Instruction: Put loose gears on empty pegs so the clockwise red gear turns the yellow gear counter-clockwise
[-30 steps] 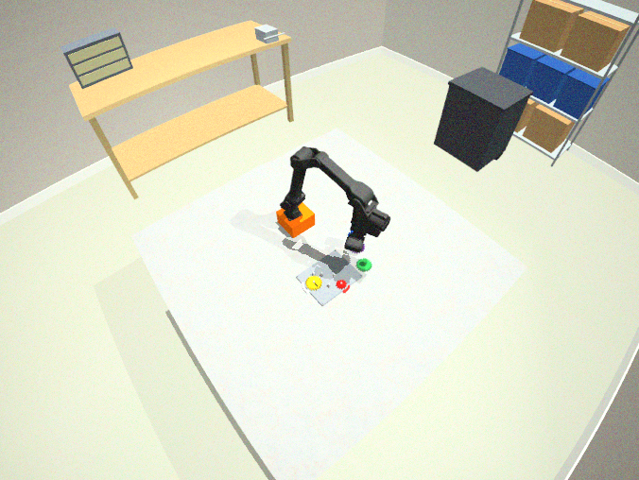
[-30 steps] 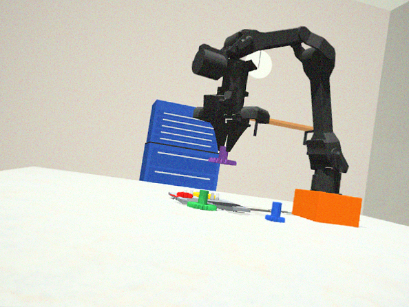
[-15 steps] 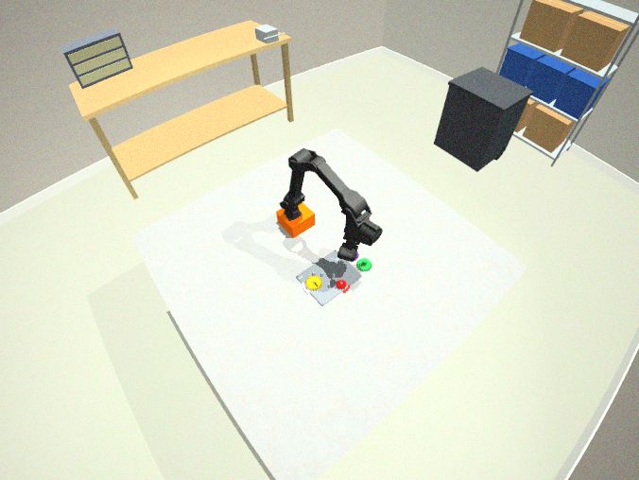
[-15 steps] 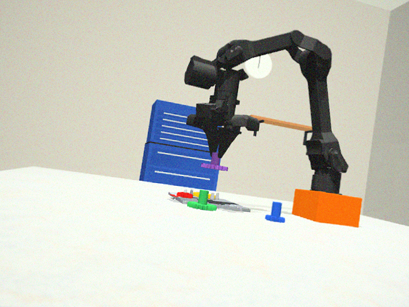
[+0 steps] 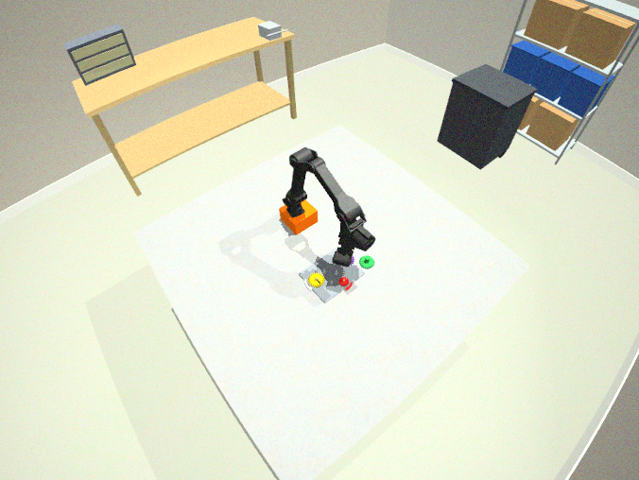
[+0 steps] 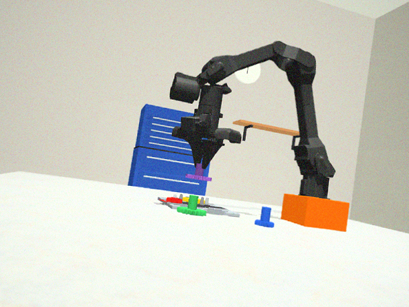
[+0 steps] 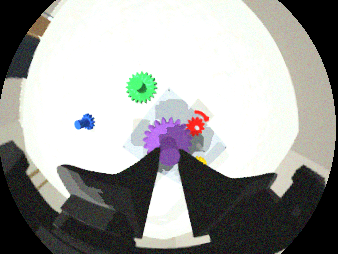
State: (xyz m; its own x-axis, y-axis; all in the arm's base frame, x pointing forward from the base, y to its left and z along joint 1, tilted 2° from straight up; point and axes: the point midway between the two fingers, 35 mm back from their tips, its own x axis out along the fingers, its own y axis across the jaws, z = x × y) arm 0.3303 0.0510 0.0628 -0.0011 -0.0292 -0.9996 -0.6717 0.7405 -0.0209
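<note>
Now: the grey board 100 mm below my gripper tip, 60 mm to the right of it and 10 mm behind it. Also, from my gripper tip: large purple gear 10 mm below; red gear 90 mm below, 50 mm ahead, 40 mm to the right; green gear 100 mm to the left, 90 mm below, 20 mm ahead.
</note>
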